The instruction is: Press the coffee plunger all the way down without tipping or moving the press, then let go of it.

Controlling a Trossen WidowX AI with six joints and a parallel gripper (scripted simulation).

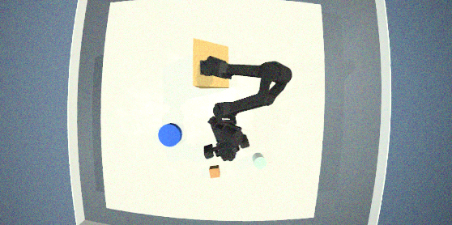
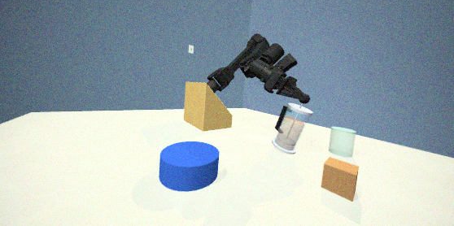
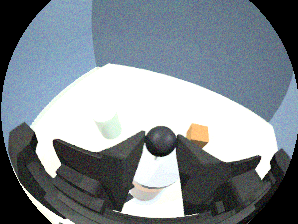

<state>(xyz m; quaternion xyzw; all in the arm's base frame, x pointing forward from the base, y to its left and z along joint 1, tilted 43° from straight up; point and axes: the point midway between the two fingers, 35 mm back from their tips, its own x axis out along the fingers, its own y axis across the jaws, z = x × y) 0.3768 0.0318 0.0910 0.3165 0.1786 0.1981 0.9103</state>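
Now: the coffee press 8 cm below my gripper tip and 4 cm behind it.
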